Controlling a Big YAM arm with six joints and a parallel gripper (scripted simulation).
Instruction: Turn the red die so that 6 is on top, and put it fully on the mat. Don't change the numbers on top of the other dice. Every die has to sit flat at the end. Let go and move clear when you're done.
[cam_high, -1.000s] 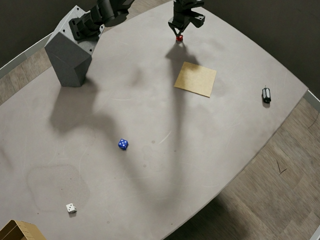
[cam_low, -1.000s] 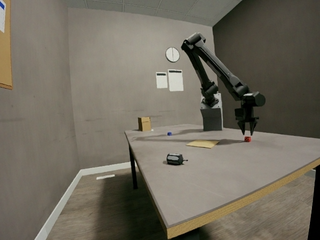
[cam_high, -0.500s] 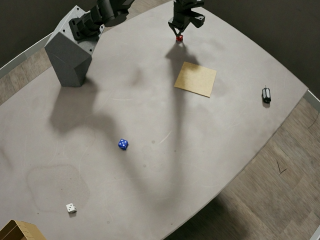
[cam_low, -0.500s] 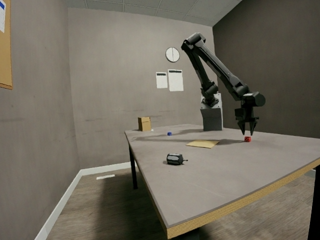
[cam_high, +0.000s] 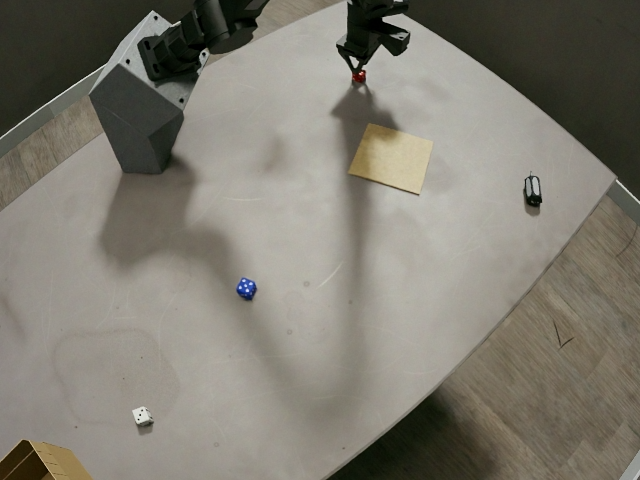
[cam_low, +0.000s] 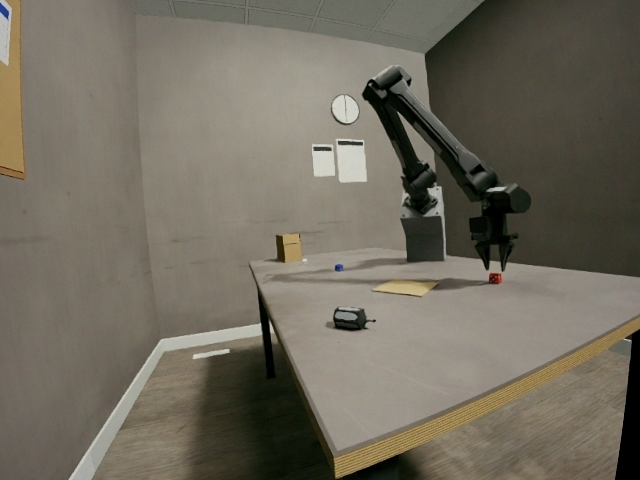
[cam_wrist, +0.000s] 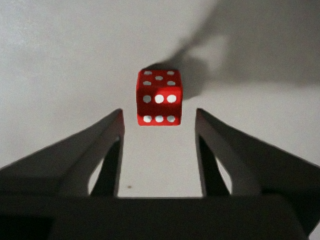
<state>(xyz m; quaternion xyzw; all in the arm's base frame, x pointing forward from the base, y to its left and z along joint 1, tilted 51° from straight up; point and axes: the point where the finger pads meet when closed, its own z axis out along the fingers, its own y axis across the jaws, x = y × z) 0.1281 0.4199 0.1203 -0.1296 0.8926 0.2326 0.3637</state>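
My gripper is now 30 mm above the red die. From my hand the other things lie so: blue die (430 mm to the right, 360 mm ahead, 30 mm below); then small black device (440 mm ahead, 160 mm to the left, 30 mm below); then tan mat (230 mm ahead, 70 mm to the right, 40 mm below).
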